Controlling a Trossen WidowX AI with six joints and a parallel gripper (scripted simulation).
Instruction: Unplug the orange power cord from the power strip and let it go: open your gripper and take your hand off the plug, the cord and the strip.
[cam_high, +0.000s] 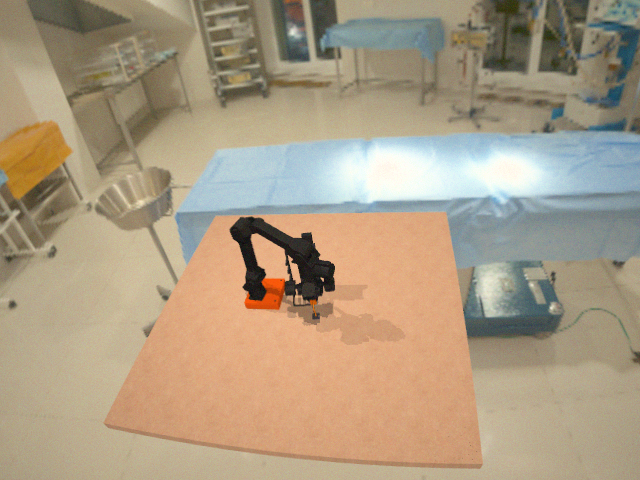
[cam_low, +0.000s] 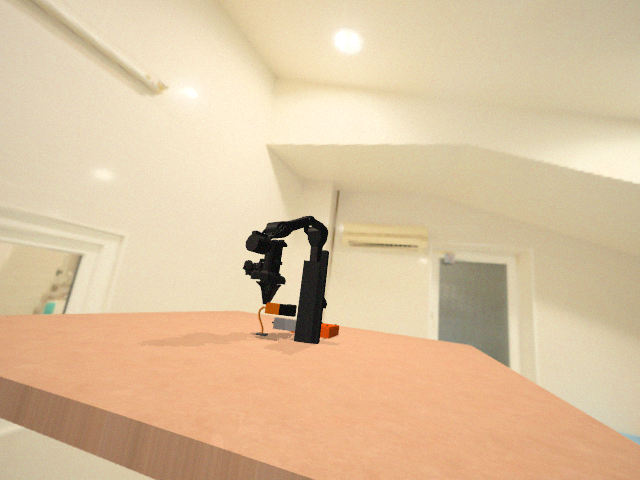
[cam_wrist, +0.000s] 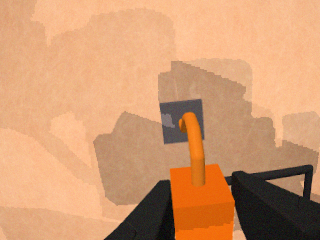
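Now: gripper tip 2 cm past the orange plug and 4 cm to the right of it.
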